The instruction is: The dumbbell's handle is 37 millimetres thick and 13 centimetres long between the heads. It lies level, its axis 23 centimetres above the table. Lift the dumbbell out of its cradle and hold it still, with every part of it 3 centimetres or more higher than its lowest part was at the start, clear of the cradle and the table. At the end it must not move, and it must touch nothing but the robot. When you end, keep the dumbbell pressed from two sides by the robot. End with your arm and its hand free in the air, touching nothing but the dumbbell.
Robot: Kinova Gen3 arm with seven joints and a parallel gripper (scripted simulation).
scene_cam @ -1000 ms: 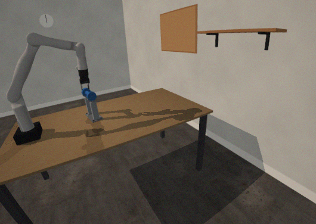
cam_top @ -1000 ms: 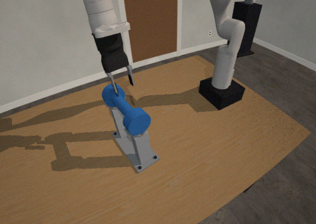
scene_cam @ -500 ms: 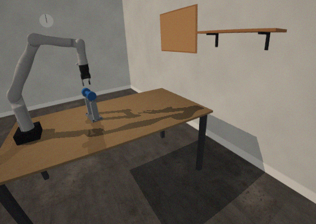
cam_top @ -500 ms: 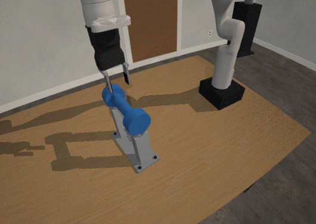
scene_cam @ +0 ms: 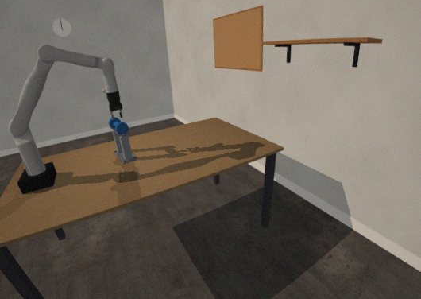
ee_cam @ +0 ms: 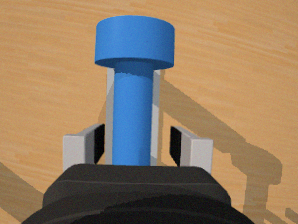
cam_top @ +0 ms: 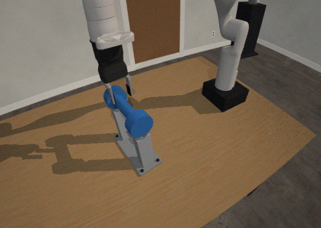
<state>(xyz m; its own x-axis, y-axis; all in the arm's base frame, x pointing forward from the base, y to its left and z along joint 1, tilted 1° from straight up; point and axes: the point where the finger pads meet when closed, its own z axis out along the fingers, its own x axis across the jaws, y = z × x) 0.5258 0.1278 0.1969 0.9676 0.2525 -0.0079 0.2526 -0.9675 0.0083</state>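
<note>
The blue dumbbell lies 6 cm below my hand. Also, from my hand: grey cradle (19 cm below).
</note>
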